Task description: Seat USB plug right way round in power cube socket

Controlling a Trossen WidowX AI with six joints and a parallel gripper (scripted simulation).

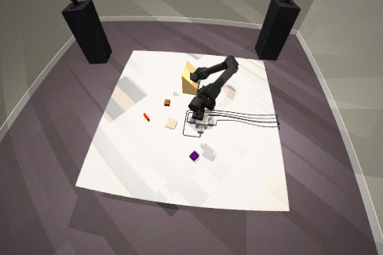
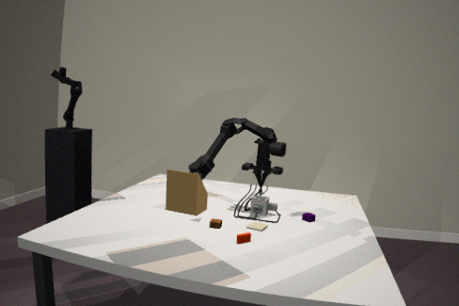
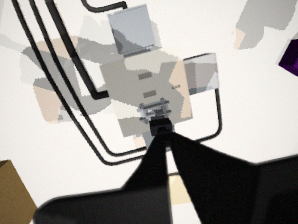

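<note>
My gripper tip is 2 cm above the USB plug. Also, from my gripper tip: cream card (19 cm to the right, 13 cm below); then purple block (24 cm ahead, 12 cm below, 4 cm to the right); then brown block (23 cm to the right, 17 cm behind, 12 cm below).
</note>
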